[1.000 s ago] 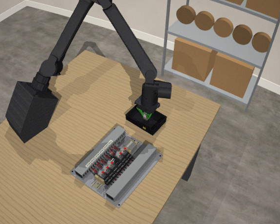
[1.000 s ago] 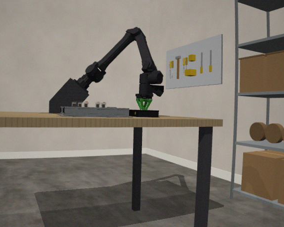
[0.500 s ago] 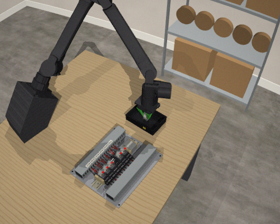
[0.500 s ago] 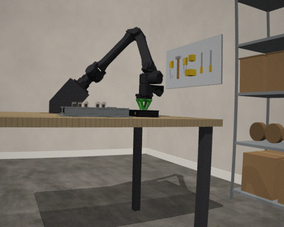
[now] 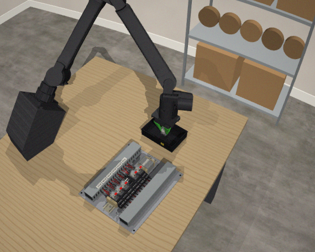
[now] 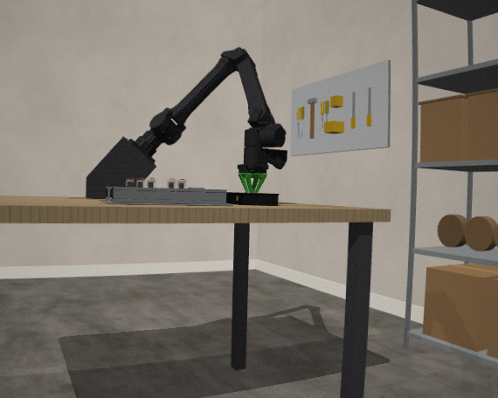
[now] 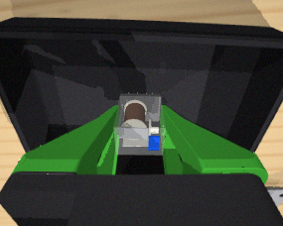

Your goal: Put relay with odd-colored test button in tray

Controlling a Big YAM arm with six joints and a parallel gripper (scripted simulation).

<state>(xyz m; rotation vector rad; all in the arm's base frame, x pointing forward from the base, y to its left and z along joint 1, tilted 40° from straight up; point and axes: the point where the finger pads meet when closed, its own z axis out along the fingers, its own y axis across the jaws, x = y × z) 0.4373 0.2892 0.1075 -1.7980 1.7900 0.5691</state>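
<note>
Now: the grey relay right at my hand. The rest, counted from my hand: black tray (1 cm below).
</note>
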